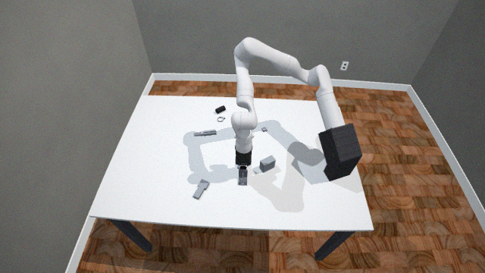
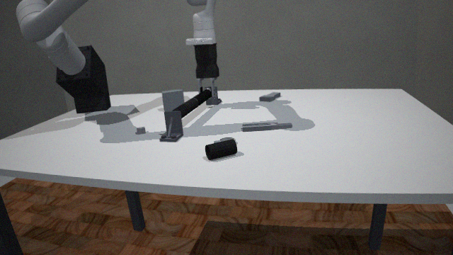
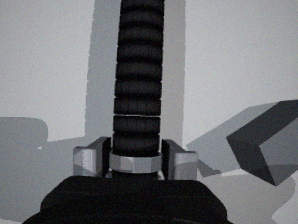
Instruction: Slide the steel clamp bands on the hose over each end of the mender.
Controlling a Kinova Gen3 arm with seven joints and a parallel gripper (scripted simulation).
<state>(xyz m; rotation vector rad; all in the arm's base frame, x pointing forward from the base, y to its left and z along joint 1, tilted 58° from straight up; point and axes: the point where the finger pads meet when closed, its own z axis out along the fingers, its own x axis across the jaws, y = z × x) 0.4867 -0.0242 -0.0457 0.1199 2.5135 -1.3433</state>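
Now: hand 120 mm past the grey block, 20 mm above it and 10 mm to the right of it. From my hand the other things lie so: short black hose piece (450 mm to the right, 70 mm ahead, 40 mm below); flat grey piece (230 mm ahead, 80 mm to the left, 50 mm below); small grey piece (250 mm to the right, 170 mm behind, 50 mm below).
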